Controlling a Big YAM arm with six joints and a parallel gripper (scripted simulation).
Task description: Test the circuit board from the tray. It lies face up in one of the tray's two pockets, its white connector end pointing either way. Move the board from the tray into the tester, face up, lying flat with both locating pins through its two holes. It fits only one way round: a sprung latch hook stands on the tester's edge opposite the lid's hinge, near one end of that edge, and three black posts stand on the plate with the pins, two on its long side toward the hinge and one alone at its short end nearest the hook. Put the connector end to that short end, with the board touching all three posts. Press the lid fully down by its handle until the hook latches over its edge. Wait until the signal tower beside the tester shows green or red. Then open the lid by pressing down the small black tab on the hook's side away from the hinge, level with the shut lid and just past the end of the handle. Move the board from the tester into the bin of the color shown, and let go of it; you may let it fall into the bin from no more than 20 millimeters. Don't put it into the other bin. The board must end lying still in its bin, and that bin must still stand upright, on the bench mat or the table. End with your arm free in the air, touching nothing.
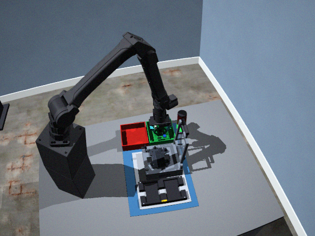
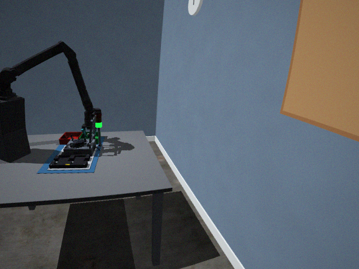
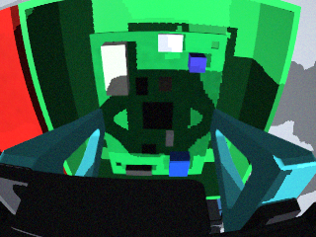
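Right now the green bin is 3 cm below my hand. From my hand the other things lie so: red bin 15 cm behind, 3 cm below, 1 cm to the left; green circuit board right at my hand; black latch hook 13 cm to the right, 11 cm behind, 5 cm above.
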